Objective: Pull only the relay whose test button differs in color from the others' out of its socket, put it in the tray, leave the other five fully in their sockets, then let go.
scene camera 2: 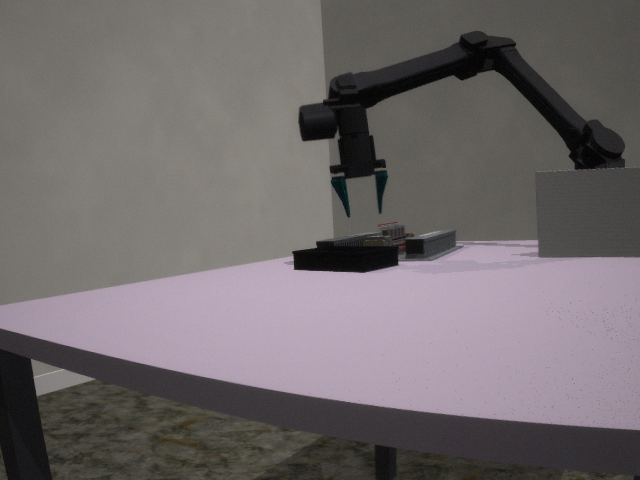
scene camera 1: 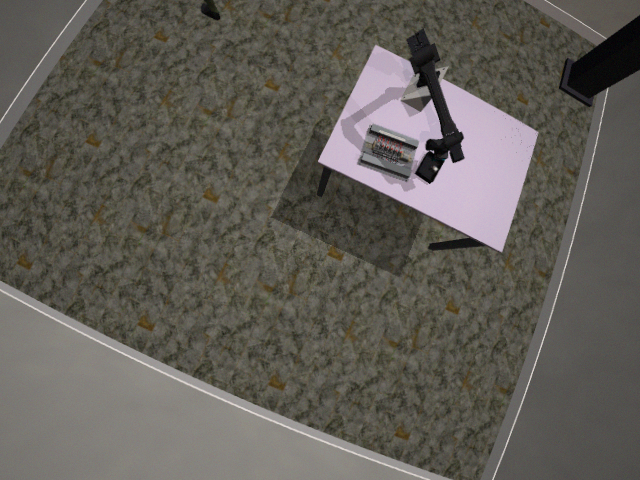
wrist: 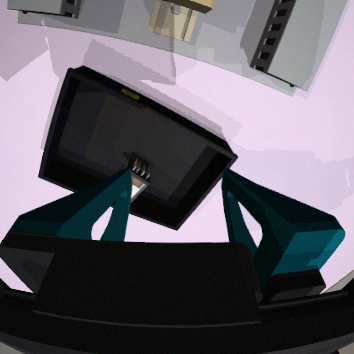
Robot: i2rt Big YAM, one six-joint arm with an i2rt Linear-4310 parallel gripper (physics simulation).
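Seen in the pictures: gripper, fingertip midpoint: (scene camera 2: 364, 215) (scene camera 1: 432, 155) (wrist: 176, 176); arm's base, link origin: (scene camera 2: 605, 202).
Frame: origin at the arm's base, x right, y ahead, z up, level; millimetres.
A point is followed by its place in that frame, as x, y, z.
Note:
My gripper (scene camera 2: 364, 213) @(-186, 441, -6) (wrist: 176, 176) @(-186, 441, -6) is open and empty above the black tray (scene camera 1: 422, 173) @(-203, 513, -97) (scene camera 2: 330, 260) @(-281, 463, -80) (wrist: 100, 125) @(-211, 505, -97). A relay (wrist: 140, 168) @(-241, 453, -90) with metal pins and a clear housing lies on its side in the tray, apart from the fingers; the left fingertip in the wrist view hides part of it. It is hidden behind the tray wall in the second scene view. The row of relays in their sockets (scene camera 1: 391, 149) (scene camera 2: 393, 230) stands beside the tray. Their button colors and exact seating are too small to tell.
Grey slotted ducts (scene camera 1: 385, 166) (scene camera 2: 431, 244) @(-44, 362, -73) (wrist: 300, 45) @(-74, 382, -57) flank the relay row. A beige rail end piece (wrist: 172, 22) @(-100, 474, -96) faces the tray. The arm's base stands on a grey block (scene camera 2: 589, 211) @(-58, 30, -14) on the lilac table (scene camera 1: 480, 180) @(-571, 374, -100). A person's foot (scene camera 1: 210, 11) shows on the floor.

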